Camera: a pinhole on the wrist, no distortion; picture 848 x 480 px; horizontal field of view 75.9 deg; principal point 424.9 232.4 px. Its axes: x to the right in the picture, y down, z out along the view. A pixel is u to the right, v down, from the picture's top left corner.
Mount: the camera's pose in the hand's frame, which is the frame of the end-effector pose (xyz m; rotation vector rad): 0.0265 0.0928 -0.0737 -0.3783 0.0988 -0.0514
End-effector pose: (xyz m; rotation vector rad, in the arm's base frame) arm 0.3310 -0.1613 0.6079 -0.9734 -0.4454 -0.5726
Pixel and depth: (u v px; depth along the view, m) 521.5 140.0 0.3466
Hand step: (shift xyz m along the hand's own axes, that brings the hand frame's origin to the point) 0.1225 0.1608 0.2633
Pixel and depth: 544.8 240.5 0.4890
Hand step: 0.1857 0.2712 0.3664
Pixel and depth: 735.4 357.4 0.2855
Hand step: 0.2209 0.2471 0.1518
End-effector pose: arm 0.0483 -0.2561 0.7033 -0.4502 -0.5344 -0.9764
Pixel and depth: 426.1 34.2 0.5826
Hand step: 0.0827 0.1089 0.5436
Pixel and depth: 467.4 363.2 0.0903
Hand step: 0.0438 0.1455 0.0011
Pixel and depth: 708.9 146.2 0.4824
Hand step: 0.3256 0.1811 0.3788
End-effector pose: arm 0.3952 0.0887 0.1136 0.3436 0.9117 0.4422
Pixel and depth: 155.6 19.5 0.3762
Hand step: -0.1235 0.1066 0.3449
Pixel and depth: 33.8 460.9 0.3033
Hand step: -0.1542 0.3371 0.1783
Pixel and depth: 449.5 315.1 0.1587
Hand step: 0.0512 0.1728 0.0634
